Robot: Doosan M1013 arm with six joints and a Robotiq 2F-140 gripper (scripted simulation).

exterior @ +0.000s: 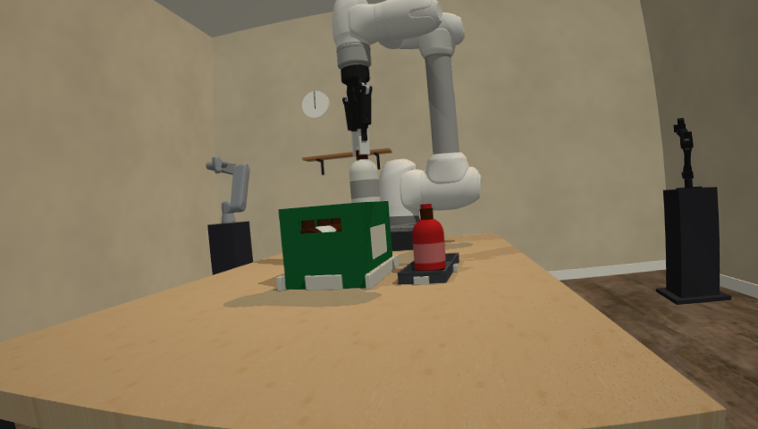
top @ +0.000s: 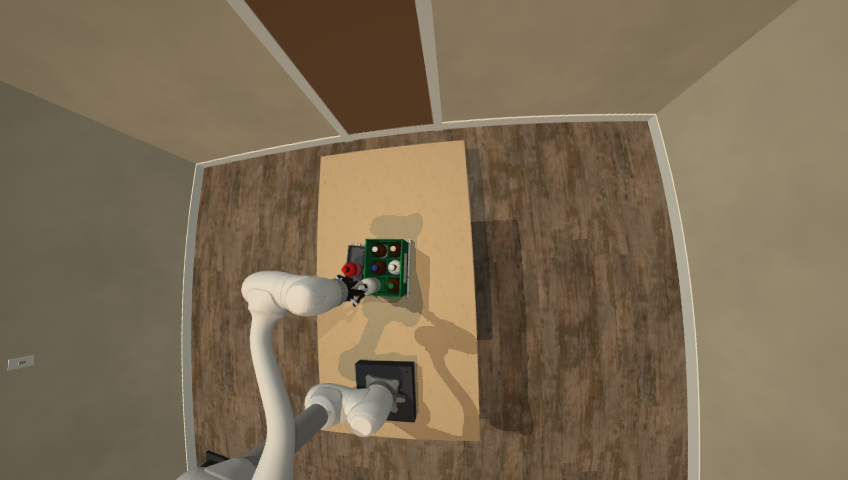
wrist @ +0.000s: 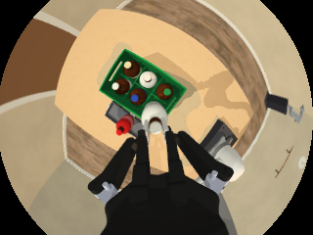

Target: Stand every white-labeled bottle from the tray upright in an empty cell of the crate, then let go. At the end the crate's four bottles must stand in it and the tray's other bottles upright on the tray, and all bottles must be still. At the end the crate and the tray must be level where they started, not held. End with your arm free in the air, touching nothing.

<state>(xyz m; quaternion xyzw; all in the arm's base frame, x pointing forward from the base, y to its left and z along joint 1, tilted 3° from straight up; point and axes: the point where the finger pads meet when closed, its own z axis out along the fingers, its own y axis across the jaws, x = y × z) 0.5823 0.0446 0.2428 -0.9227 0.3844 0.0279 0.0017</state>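
Now: hand 9 cm above the white-labeled bottle. Also, from my hand: dark tray (32 cm below, 17 cm to the left, 6 cm ahead); green crate (25 cm below, 9 cm ahead, 4 cm to the right); red-labeled bottle (25 cm below, 17 cm to the left, 6 cm ahead).
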